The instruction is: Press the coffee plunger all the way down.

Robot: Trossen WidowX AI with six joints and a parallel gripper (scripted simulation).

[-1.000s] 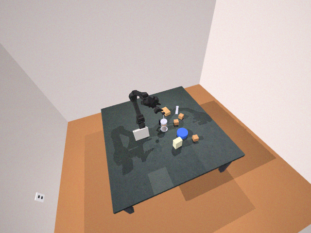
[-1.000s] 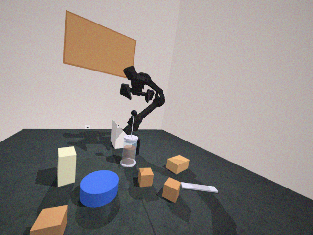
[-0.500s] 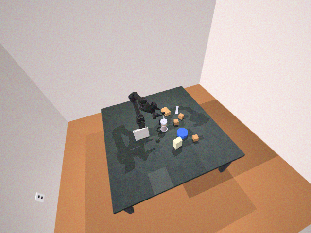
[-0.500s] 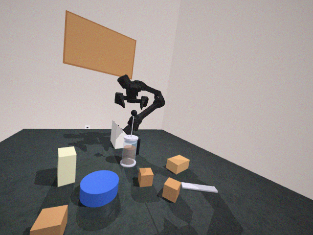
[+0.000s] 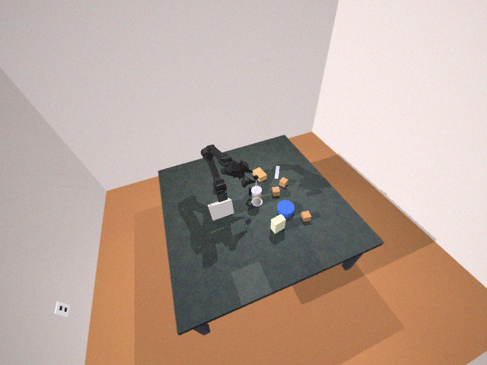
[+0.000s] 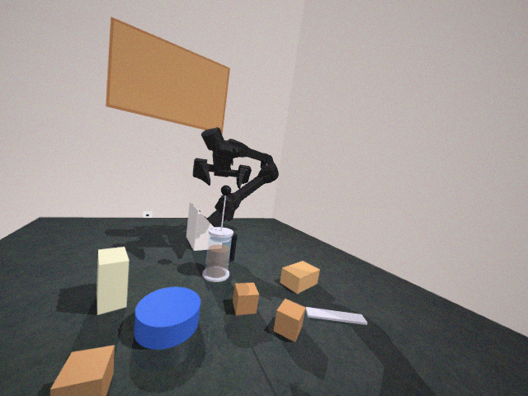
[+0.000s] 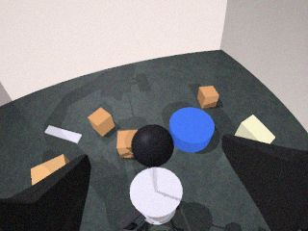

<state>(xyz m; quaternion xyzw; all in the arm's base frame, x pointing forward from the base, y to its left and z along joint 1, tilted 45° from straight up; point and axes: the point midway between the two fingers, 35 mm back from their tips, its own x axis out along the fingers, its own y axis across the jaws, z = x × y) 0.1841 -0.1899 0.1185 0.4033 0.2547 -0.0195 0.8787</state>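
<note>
Right now my gripper tip is 10 mm short of the coffee press, 10 mm to the right of it and 150 mm above it. The rest, counted from my gripper tip: cream block: 40 mm ahead, 260 mm to the right, 230 mm below; then blue disc: 160 mm ahead, 160 mm to the right, 260 mm below.
</note>
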